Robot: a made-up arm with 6 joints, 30 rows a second.
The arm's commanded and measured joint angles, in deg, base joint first. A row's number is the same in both.
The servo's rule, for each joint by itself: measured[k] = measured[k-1] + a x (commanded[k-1-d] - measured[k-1]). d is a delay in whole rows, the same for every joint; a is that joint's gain. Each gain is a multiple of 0.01, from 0.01 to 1. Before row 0 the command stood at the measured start. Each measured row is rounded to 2 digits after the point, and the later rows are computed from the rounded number. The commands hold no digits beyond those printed.
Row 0, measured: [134.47, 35.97, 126.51, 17.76, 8.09, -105.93]
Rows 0 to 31, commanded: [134.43, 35.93, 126.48, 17.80, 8.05, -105.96]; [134.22, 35.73, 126.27, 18.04, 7.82, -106.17]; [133.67, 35.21, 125.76, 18.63, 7.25, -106.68]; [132.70, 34.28, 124.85, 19.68, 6.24, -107.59]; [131.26, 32.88, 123.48, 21.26, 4.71, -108.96]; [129.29, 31.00, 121.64, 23.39, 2.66, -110.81]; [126.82, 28.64, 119.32, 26.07, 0.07, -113.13]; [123.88, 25.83, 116.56, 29.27, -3.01, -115.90]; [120.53, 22.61, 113.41, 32.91, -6.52, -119.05]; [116.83, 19.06, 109.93, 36.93, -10.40, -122.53]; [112.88, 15.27, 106.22, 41.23, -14.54, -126.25]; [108.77, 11.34, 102.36, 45.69, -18.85, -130.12]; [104.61, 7.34, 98.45, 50.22, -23.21, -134.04]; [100.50, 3.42, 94.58, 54.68, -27.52, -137.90]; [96.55, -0.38, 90.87, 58.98, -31.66, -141.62]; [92.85, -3.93, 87.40, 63.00, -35.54, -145.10]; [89.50, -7.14, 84.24, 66.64, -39.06, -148.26]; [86.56, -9.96, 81.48, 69.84, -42.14, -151.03]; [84.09, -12.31, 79.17, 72.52, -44.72, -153.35]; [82.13, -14.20, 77.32, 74.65, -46.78, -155.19]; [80.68, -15.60, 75.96, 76.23, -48.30, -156.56]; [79.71, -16.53, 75.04, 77.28, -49.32, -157.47]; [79.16, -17.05, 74.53, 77.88, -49.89, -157.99]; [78.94, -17.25, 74.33, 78.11, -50.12, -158.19]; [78.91, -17.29, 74.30, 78.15, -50.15, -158.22]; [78.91, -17.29, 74.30, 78.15, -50.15, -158.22]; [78.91, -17.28, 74.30, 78.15, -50.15, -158.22]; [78.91, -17.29, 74.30, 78.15, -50.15, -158.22]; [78.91, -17.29, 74.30, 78.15, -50.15, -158.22]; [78.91, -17.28, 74.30, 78.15, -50.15, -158.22]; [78.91, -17.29, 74.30, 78.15, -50.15, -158.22]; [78.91, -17.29, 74.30, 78.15, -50.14, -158.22]
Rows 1 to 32, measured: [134.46, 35.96, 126.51, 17.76, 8.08, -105.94]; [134.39, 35.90, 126.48, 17.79, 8.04, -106.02]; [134.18, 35.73, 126.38, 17.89, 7.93, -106.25]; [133.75, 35.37, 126.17, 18.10, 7.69, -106.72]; [133.03, 34.75, 125.79, 18.48, 7.27, -107.50]; [131.95, 33.81, 125.21, 19.07, 6.62, -108.66]; [130.46, 32.52, 124.39, 19.91, 5.70, -110.22]; [128.55, 30.85, 123.29, 21.03, 4.48, -112.21]; [126.22, 28.79, 121.91, 22.46, 2.94, -114.60]; [123.50, 26.36, 120.23, 24.20, 1.07, -117.38]; [120.42, 23.59, 118.27, 26.24, -1.12, -120.48]; [117.04, 20.53, 116.04, 28.57, -3.60, -123.85]; [113.44, 17.23, 113.58, 31.17, -6.35, -127.42]; [109.69, 13.78, 110.92, 33.99, -9.31, -131.09]; [105.88, 10.24, 108.11, 36.99, -12.44, -134.78]; [102.10, 6.70, 105.21, 40.11, -15.67, -138.39]; [98.45, 3.24, 102.27, 43.29, -18.94, -141.84]; [95.00, -0.06, 99.36, 46.48, -22.19, -145.06]; [91.84, -3.12, 96.53, 49.60, -25.34, -147.96]; [89.02, -5.89, 93.84, 52.61, -28.34, -150.49]; [86.60, -8.32, 91.34, 55.44, -31.13, -152.61]; [84.60, -10.37, 89.06, 58.06, -33.68, -154.31]; [83.02, -12.04, 87.03, 60.44, -35.95, -155.60]; [81.84, -13.34, 85.25, 62.56, -37.93, -156.51]; [80.99, -14.33, 83.72, 64.43, -39.64, -157.11]; [80.39, -15.07, 82.40, 66.08, -41.11, -157.50]; [79.96, -15.62, 81.27, 67.53, -42.38, -157.75]; [79.66, -16.04, 80.29, 68.80, -43.47, -157.91]; [79.44, -16.35, 79.45, 69.92, -44.41, -158.02]; [79.29, -16.58, 78.73, 70.91, -45.21, -158.09]; [79.18, -16.76, 78.11, 71.78, -45.90, -158.14]; [79.10, -16.89, 77.58, 72.54, -46.49, -158.17]
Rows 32 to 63, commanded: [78.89, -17.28, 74.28, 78.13, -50.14, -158.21]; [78.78, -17.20, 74.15, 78.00, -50.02, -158.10]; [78.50, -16.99, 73.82, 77.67, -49.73, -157.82]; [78.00, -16.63, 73.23, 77.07, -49.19, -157.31]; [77.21, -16.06, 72.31, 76.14, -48.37, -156.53]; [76.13, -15.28, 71.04, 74.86, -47.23, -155.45]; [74.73, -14.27, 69.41, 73.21, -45.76, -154.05]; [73.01, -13.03, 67.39, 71.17, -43.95, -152.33]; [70.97, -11.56, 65.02, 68.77, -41.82, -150.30]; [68.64, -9.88, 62.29, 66.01, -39.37, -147.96]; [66.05, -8.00, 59.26, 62.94, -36.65, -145.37]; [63.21, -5.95, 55.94, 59.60, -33.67, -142.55]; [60.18, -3.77, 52.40, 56.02, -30.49, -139.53]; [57.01, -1.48, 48.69, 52.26, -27.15, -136.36]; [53.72, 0.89, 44.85, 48.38, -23.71, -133.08]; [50.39, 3.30, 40.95, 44.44, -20.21, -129.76]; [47.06, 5.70, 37.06, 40.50, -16.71, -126.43]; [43.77, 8.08, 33.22, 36.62, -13.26, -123.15]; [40.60, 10.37, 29.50, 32.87, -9.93, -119.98]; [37.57, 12.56, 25.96, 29.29, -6.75, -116.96]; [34.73, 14.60, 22.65, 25.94, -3.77, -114.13]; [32.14, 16.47, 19.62, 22.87, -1.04, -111.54]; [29.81, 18.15, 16.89, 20.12, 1.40, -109.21]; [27.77, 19.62, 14.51, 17.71, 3.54, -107.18]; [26.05, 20.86, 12.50, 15.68, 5.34, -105.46]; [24.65, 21.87, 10.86, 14.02, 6.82, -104.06]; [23.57, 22.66, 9.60, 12.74, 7.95, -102.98]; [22.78, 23.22, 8.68, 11.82, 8.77, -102.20]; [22.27, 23.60, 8.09, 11.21, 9.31, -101.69]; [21.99, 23.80, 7.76, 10.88, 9.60, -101.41]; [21.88, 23.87, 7.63, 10.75, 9.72, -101.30]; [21.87, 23.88, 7.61, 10.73, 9.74, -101.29]
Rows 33 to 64, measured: [79.04, -16.99, 77.12, 73.21, -47.00, -158.18]; [78.96, -17.04, 76.70, 73.78, -47.42, -158.15]; [78.83, -17.03, 76.30, 74.25, -47.74, -158.03]; [78.59, -16.93, 75.87, 74.59, -47.94, -157.78]; [78.19, -16.71, 75.37, 74.78, -48.00, -157.34]; [77.59, -16.35, 74.76, 74.79, -47.89, -156.68]; [76.76, -15.83, 74.01, 74.60, -47.59, -155.76]; [75.67, -15.13, 73.08, 74.19, -47.08, -154.56]; [74.31, -14.24, 71.95, 73.54, -46.34, -153.07]; [72.67, -13.15, 70.60, 72.64, -45.36, -151.28]; [70.75, -11.86, 69.01, 71.48, -44.14, -149.21]; [68.56, -10.38, 67.18, 70.05, -42.67, -146.88]; [66.13, -8.73, 65.11, 68.37, -40.96, -144.31]; [63.49, -6.92, 62.81, 66.44, -39.03, -141.53]; [60.66, -4.97, 60.30, 64.27, -36.89, -138.57]; [57.68, -2.90, 57.59, 61.89, -34.55, -135.49]; [54.60, -0.75, 54.72, 59.32, -32.05, -132.32]; [51.46, 1.46, 51.71, 56.60, -29.42, -129.11]; [48.31, 3.69, 48.60, 53.75, -26.69, -125.91]; [45.20, 5.91, 45.43, 50.81, -23.90, -122.78]; [42.16, 8.08, 42.24, 47.83, -21.08, -119.75]; [39.25, 10.18, 39.07, 44.83, -18.27, -116.88]; [36.51, 12.17, 35.96, 41.86, -15.52, -114.20]; [33.98, 14.03, 32.96, 38.96, -12.85, -111.74]; [31.68, 15.74, 30.10, 36.17, -10.30, -109.54]; [29.64, 17.27, 27.41, 33.51, -7.90, -107.62]; [27.88, 18.62, 24.92, 31.02, -5.68, -106.00]; [26.40, 19.77, 22.65, 28.72, -3.66, -104.67]; [25.20, 20.73, 20.61, 26.62, -1.84, -103.63]; [24.27, 21.50, 18.81, 24.73, -0.24, -102.85]; [23.58, 22.09, 17.24, 23.05, 1.15, -102.31]; [23.08, 22.54, 15.89, 21.57, 2.35, -101.95]
